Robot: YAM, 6 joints.
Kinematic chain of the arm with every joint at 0, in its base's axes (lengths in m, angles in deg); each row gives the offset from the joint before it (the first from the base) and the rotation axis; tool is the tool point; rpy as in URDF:
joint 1: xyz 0 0 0.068 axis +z
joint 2: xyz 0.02 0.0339 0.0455 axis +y
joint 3: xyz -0.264 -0.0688 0 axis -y
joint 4: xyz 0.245 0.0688 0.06 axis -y
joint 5: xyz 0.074 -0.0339 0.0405 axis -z
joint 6: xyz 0.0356 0 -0.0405 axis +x
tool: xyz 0 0 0 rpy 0 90 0
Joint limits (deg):
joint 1: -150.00..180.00
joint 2: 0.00..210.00
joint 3: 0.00..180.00
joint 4: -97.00..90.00
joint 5: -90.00..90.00
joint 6: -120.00..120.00
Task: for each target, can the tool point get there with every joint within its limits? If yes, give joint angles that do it. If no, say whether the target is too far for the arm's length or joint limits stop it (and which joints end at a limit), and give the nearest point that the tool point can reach.
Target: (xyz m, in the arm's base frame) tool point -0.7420 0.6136 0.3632
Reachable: no: too far | nearest point -0.4816 0.3983 0.2737 | short by 0.350 m
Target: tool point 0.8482 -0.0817 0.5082
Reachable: no: too far | nearest point 0.5828 -0.0561 0.3817 | short by 0.295 m
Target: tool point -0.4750 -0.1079 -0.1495
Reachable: no: joint limits stop it (at a limit: joint 1) | nearest point -0.4750 -0.0356 -0.1495 | short by 0.072 m
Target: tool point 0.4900 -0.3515 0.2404
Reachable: yes | joints -37.48 159.82 140.25 55.72 -32.55 -63.70
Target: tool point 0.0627 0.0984 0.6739
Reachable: yes | joints -105.54 60.11 130.64 36.81 -73.02 -80.39
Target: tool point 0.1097 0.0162 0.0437
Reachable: yes | joints -7.84 113.37 20.31 -42.30 -60.69 39.88
